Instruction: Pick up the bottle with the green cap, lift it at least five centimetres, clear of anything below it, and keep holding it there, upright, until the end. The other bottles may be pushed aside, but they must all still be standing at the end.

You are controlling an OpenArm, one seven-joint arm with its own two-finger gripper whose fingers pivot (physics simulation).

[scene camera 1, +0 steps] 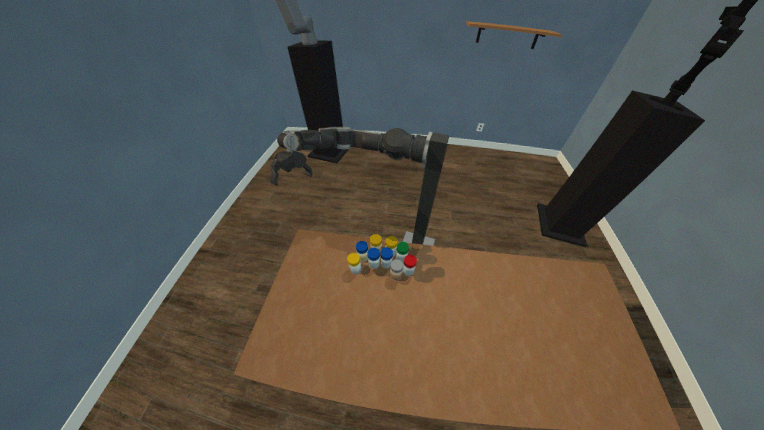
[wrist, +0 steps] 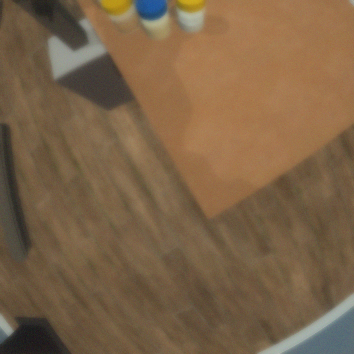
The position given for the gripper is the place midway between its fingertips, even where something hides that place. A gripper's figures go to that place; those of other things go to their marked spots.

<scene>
The gripper (scene camera 1: 291, 179): 94 cm from the lens. A dark arm post (scene camera 1: 438, 142): 78 cm from the lens.
</scene>
